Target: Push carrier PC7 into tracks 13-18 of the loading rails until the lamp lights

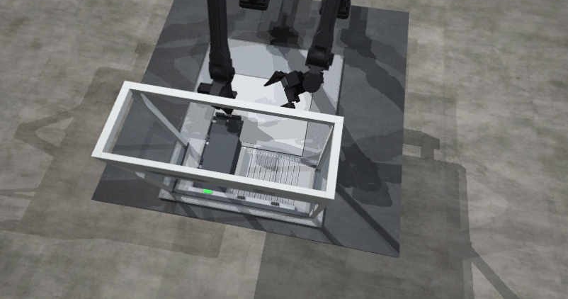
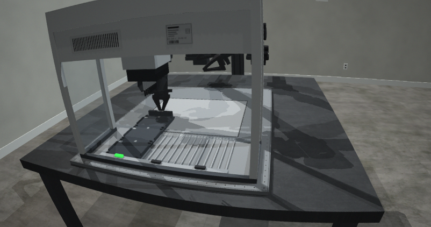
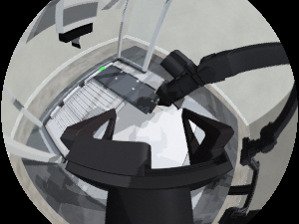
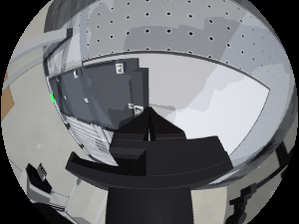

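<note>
The carrier PC7 lies 170 mm ahead of my right hand, 10 mm to the right of it and 10 mm below it.
</note>
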